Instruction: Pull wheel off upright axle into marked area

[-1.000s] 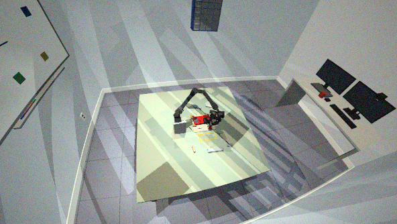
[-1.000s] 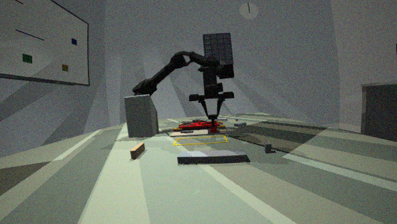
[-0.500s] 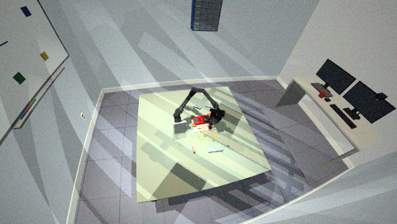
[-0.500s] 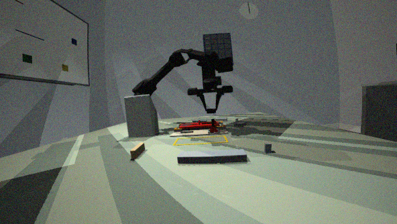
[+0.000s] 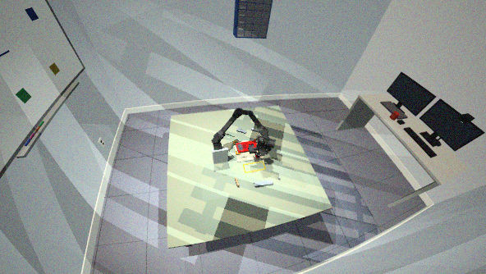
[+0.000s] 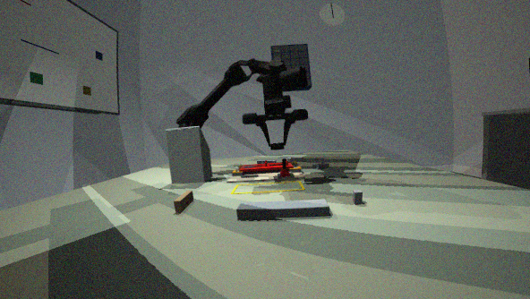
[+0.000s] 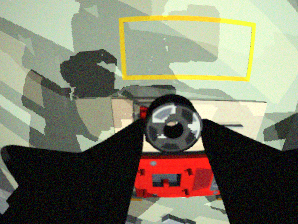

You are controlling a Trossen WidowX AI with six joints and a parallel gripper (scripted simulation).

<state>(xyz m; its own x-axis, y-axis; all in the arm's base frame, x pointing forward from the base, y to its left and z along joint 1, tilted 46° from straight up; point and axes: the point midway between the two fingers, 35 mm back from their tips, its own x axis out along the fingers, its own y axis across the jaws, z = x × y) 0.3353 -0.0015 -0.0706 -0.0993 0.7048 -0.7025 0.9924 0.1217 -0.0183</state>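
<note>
The upright axle lies 2 cm ahead of my gripper tip, 4 cm to the left of it and 7 cm below it. The rest, counted from my gripper tip: black disc right at my gripper tip; then brown block 20 cm behind, 19 cm to the right, 10 cm below.
</note>
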